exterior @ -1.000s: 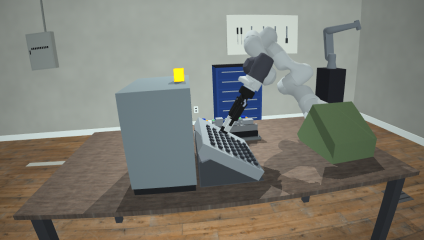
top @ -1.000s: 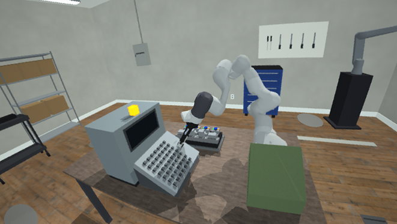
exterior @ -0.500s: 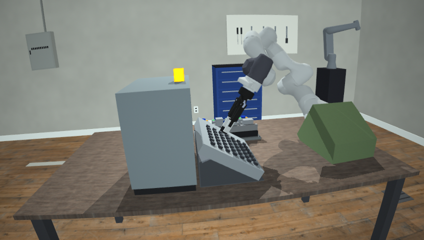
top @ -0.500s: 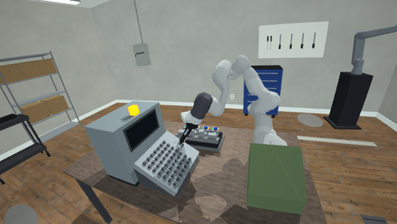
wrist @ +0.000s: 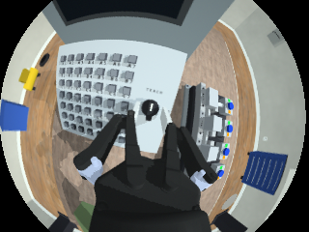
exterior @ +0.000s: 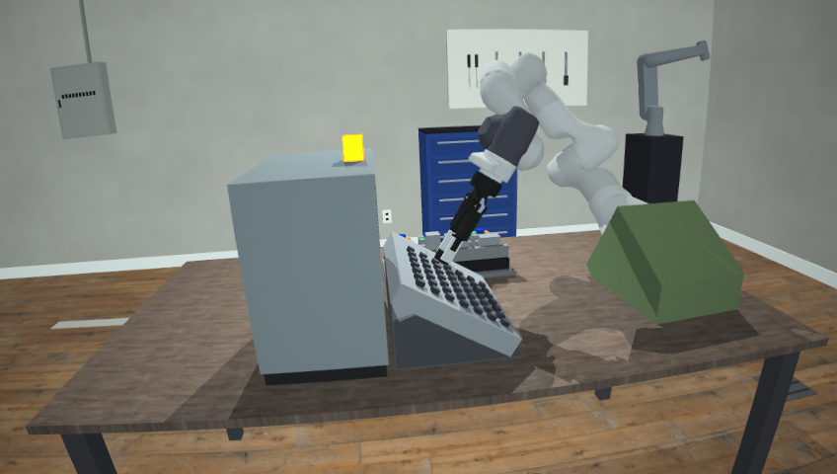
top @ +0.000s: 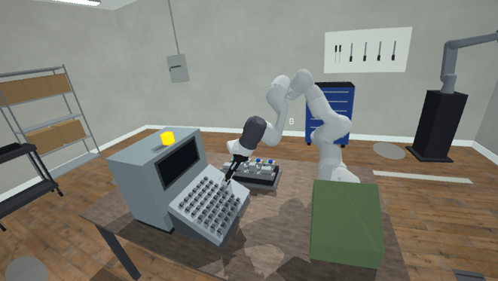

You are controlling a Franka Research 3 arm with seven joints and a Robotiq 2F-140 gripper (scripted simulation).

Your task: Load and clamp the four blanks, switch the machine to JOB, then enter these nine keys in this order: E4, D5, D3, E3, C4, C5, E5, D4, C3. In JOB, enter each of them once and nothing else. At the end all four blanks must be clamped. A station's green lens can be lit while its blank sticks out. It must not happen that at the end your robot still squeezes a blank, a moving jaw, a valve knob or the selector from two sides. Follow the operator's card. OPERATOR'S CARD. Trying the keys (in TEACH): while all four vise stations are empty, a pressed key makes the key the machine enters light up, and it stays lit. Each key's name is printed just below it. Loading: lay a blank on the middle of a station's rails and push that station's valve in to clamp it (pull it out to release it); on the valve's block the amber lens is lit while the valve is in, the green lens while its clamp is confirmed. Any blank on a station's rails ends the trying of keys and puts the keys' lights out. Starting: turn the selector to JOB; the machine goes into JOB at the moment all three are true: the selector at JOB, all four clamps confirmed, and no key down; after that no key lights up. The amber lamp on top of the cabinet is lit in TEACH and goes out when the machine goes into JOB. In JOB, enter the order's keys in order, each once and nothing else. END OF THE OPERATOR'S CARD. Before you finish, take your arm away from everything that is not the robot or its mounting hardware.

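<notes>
The black selector knob lies 2 cm ahead of my hand and 2 cm below it. Also, from my hand: key D3 (4 cm ahead, 19 cm to the left, 3 cm below); sloped keypad (5 cm ahead, 11 cm to the left, 7 cm below).
</notes>
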